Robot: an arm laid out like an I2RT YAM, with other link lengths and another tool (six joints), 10 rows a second.
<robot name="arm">
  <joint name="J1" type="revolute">
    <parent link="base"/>
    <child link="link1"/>
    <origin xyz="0 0 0.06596"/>
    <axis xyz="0 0 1"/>
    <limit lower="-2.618" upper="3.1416"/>
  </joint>
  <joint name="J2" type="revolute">
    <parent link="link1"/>
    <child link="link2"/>
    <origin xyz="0.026 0.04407 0.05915" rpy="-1.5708 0 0"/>
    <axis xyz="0 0 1"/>
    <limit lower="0" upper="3.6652"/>
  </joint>
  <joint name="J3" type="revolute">
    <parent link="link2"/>
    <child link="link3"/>
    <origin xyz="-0.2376 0 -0.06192" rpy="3.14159 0 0"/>
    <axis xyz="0 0 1"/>
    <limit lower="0" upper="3.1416"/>
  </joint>
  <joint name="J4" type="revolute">
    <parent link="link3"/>
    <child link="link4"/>
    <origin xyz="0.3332 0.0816 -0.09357"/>
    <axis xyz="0 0 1"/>
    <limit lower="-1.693" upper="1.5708"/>
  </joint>
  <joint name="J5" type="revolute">
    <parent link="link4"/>
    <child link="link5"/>
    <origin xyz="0.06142 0.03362 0.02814" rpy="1.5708 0 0"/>
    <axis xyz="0 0 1"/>
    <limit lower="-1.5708" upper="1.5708"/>
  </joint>
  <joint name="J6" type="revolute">
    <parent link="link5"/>
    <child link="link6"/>
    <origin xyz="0.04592 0 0.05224" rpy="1.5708 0 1.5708"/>
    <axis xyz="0 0 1"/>
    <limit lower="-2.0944" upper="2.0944"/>
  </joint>
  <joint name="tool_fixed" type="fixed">
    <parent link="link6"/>
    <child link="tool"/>
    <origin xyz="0.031 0.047 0.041" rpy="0 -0.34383 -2.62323"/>
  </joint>
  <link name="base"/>
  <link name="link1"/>
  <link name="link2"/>
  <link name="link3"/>
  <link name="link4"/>
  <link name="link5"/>
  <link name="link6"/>
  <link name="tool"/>
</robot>
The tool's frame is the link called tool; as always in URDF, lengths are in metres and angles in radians.
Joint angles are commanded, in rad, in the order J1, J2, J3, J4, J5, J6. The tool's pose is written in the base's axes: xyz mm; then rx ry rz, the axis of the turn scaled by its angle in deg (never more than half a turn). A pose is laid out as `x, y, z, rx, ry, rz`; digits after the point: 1 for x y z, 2 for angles.
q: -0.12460, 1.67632, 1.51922, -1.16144, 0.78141, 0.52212
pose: 345.9, -59.5, 254.3, 128.64, 9.83, -24.00
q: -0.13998, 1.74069, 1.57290, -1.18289, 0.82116, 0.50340
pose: 354.8, -69.3, 253.2, 126.23, 10.08, -27.61
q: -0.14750, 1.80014, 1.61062, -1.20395, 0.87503, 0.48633
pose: 361.7, -76.6, 249.5, 122.91, 10.82, -31.76
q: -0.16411, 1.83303, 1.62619, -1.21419, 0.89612, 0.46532
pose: 364.2, -85.1, 245.6, 121.44, 11.59, -34.87
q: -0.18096, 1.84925, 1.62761, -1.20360, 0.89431, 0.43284
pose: 365.9, -92.8, 241.0, 121.15, 12.81, -36.55
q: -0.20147, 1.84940, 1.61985, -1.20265, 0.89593, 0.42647
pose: 363.1, -100.5, 239.1, 121.19, 12.19, -37.86
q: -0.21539, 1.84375, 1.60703, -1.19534, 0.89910, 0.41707
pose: 360.4, -105.7, 237.7, 121.04, 11.88, -38.63
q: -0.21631, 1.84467, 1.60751, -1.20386, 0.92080, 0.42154
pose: 359.0, -106.6, 239.4, 119.89, 11.38, -39.42
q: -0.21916, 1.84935, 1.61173, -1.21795, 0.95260, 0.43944
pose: 357.6, -108.3, 241.3, 118.38, 9.93, -40.35
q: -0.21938, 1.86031, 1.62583, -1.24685, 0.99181, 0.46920
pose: 356.7, -108.9, 244.9, 116.49, 8.22, -41.53
